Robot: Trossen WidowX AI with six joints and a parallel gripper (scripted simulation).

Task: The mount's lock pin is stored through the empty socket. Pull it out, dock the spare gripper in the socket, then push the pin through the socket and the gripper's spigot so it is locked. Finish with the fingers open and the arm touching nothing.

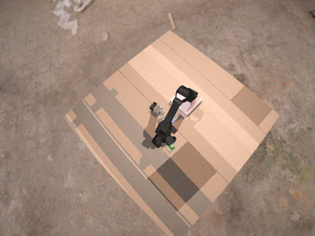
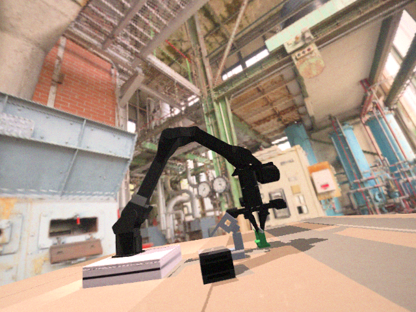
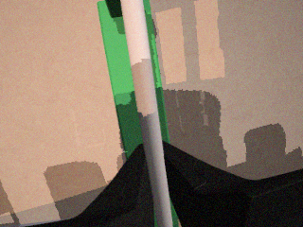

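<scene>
My gripper tip is 2 cm to the right of the green upright bracket. Also, from my gripper tip: spare gripper 9 cm behind, 24 cm to the right; mount socket 8 cm behind, 11 cm to the right, 3 cm above.
</scene>
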